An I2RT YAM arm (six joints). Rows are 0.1 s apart.
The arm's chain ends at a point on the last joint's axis. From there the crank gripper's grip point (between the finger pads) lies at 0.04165 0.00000 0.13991 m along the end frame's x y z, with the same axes.
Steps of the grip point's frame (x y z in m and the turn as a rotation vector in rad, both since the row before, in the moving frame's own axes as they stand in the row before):
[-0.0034 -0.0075 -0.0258 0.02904 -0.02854 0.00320]
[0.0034 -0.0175 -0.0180 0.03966 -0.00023 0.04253]
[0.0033 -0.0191 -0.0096 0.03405 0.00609 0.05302]
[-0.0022 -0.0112 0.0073 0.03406 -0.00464 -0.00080]
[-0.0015 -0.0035 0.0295 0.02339 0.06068 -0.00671]
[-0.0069 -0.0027 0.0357 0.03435 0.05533 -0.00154]
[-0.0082 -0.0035 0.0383 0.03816 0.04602 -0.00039]
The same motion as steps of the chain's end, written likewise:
[0.0006 -0.0035 -0.0269 0.02904 -0.02854 0.00320]
[0.0034 -0.0137 -0.0179 0.03966 -0.00023 0.04253]
[0.0024 -0.0166 -0.0093 0.03405 0.00609 0.05302]
[-0.0015 -0.0064 0.0072 0.03406 -0.00464 -0.00080]
[-0.0099 0.0000 0.0323 0.02339 0.06068 -0.00671]
[-0.0146 0.0021 0.0383 0.03435 0.05533 -0.00154]
[-0.0146 0.0018 0.0405 0.03816 0.04602 -0.00039]

